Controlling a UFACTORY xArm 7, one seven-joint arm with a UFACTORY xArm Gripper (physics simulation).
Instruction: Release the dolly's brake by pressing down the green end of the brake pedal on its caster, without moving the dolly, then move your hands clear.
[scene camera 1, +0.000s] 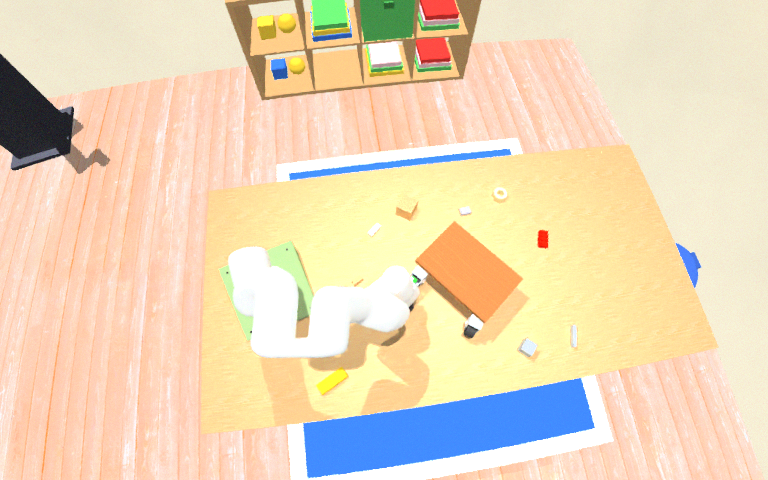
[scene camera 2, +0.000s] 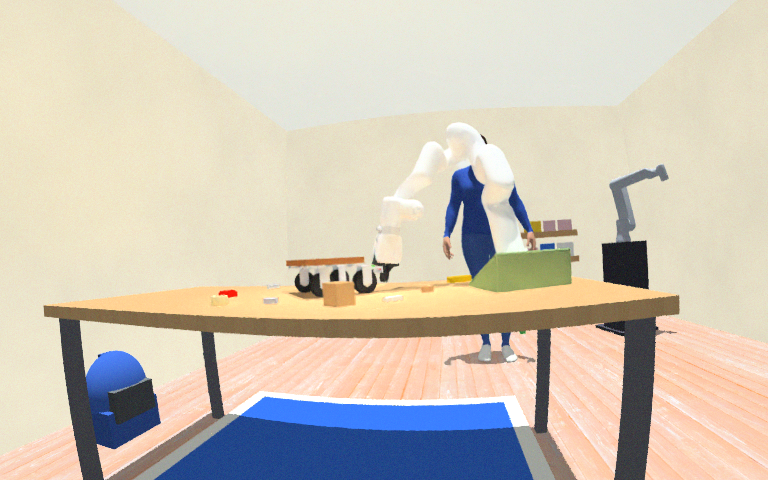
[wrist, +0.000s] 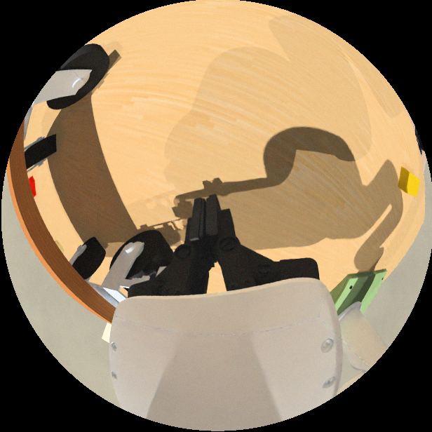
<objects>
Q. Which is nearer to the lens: the dolly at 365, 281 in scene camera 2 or the wooden cube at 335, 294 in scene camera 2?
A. The wooden cube.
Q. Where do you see a dolly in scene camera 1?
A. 477, 278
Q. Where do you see the gripper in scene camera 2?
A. At 383, 281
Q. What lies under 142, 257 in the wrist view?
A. A dolly.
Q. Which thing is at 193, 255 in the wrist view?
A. The gripper.
</objects>
